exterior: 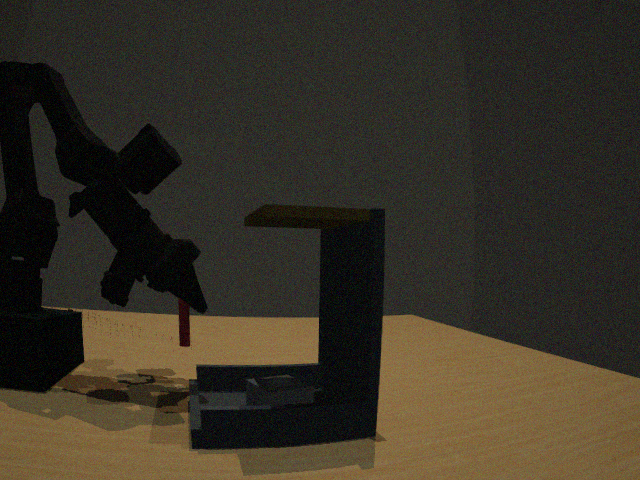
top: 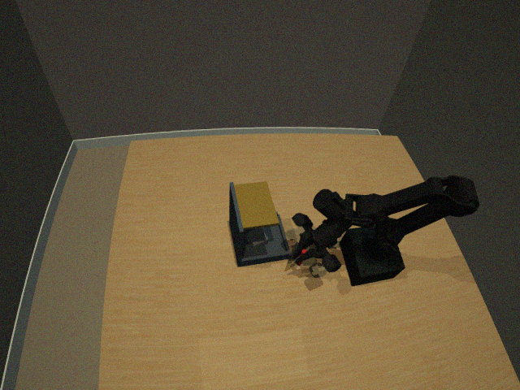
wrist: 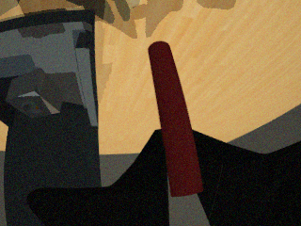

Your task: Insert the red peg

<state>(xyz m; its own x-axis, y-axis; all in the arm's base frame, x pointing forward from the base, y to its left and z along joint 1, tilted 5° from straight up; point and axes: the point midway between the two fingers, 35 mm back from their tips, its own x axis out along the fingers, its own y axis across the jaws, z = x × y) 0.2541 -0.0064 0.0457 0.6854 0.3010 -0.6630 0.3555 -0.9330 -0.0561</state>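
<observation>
Now: gripper tip 150 mm short of the back wall, 120 mm to the left of it and 10 mm below it. The rest, counted from my gripper tip: red peg (20 mm behind, 10 mm to the right, 10 mm below); yellow roof (100 mm ahead, 120 mm to the right, 110 mm above).
</observation>
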